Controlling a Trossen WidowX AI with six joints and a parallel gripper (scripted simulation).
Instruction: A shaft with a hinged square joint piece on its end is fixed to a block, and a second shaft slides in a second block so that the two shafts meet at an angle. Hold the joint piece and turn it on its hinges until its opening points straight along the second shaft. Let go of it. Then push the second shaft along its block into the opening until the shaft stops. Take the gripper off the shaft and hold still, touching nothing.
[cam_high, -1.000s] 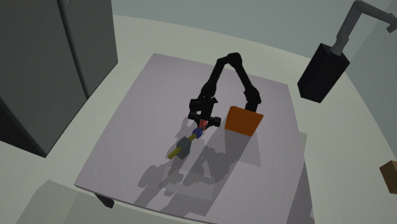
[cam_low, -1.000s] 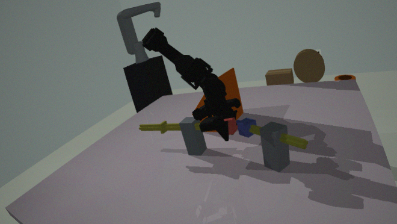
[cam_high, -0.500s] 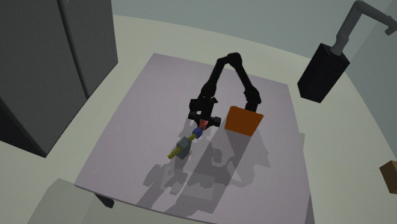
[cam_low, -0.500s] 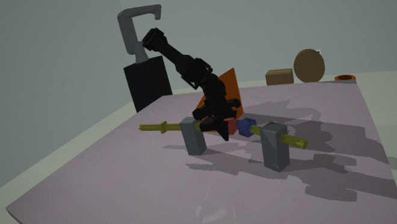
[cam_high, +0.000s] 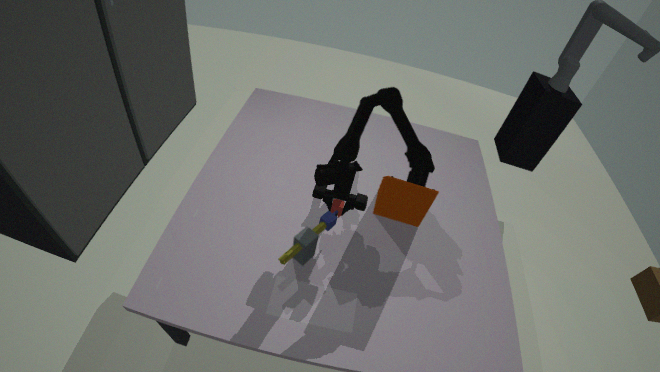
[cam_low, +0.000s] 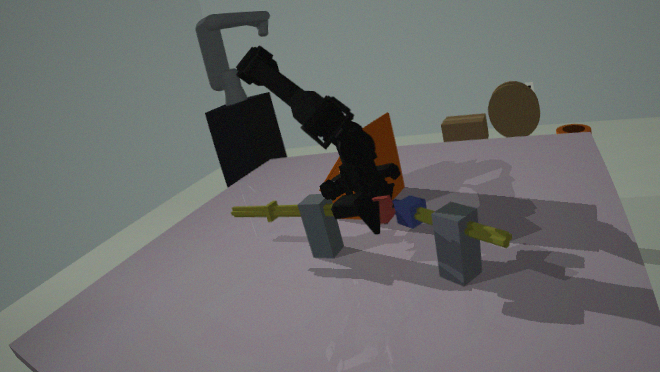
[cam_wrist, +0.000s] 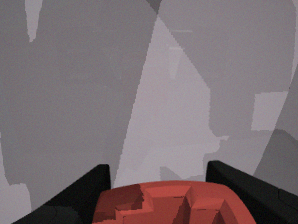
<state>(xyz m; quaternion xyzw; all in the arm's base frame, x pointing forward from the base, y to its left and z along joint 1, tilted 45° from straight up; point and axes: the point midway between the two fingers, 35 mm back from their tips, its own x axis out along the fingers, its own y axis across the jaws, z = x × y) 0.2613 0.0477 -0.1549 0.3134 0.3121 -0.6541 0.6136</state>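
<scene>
Now: gripper tip 10 mm to the right of the red joint piece and 40 mm below it.
</scene>
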